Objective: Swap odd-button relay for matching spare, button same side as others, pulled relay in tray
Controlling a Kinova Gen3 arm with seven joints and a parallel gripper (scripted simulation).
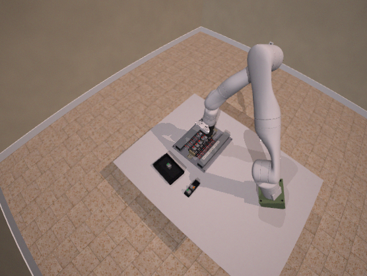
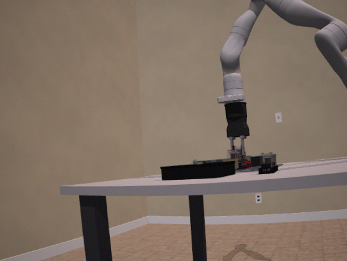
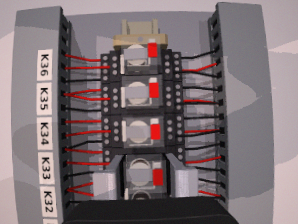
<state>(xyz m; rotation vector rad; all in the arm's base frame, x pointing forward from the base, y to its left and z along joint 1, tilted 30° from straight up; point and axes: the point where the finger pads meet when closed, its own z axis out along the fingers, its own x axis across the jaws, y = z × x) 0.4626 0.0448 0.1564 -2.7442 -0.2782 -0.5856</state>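
Right now my hand is 7 cm above the relay panel and 1 cm to the left of it. Round my hand: spare holder 22 cm to the left, 21 cm behind, 6 cm below; red wiring 5 cm below, 5 cm behind; black tray 28 cm to the left, 5 cm below, 4 cm behind.
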